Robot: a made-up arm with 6 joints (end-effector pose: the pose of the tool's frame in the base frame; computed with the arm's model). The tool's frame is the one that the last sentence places. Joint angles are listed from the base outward.
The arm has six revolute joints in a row. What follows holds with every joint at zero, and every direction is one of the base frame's. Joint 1 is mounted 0.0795 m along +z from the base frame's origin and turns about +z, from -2.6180 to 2.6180 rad. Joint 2 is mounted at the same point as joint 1 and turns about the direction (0.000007, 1, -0.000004), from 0.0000 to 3.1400 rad. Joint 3 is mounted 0.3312 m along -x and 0.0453 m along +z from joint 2 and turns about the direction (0.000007, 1, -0.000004), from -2.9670 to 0.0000 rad. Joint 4 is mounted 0.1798 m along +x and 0.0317 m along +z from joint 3 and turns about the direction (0.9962, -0.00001, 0.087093), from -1.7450 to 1.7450 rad. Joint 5 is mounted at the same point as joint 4 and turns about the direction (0.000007, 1, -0.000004), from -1.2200 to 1.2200 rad. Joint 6 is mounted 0.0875 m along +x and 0.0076 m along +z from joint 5 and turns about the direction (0.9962, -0.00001, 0.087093), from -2.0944 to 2.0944 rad. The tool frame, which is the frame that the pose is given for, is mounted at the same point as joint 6; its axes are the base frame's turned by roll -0.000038, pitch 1.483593 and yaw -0.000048 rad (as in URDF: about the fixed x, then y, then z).
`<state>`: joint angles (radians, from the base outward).
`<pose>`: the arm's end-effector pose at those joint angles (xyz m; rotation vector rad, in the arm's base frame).
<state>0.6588 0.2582 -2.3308 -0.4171 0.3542 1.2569</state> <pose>-0.3447 -0.2825 0.4342 0.1245 -0.3045 1.5281</pose>
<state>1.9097 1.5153 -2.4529 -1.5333 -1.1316 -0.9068</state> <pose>-0.1163 0.0911 0.6099 0.2583 -1.1528 -0.1595</pose>
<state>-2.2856 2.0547 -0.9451 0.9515 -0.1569 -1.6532</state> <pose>-0.2408 -0.2605 0.1348 -2.1069 -2.0050 0.9747</pose>
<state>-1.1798 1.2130 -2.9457 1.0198 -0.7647 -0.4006</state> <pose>-0.1166 0.1470 0.6315 -0.0958 -0.9179 -0.4389</pose>
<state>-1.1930 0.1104 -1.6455 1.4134 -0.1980 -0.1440</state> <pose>-0.1473 0.3252 0.4277 -0.0125 -0.2119 0.0811</pose>
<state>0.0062 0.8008 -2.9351 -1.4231 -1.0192 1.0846</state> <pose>-0.3580 0.0717 0.5139 -0.8486 -0.9125 -0.6190</pose>
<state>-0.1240 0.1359 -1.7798 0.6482 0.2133 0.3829</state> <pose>-0.3616 0.0564 0.4334 -0.1055 0.0810 0.8955</pose>
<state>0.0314 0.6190 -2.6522 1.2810 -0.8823 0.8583</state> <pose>-0.3955 -0.0774 0.4928 -0.3219 -1.3900 2.1111</pose>
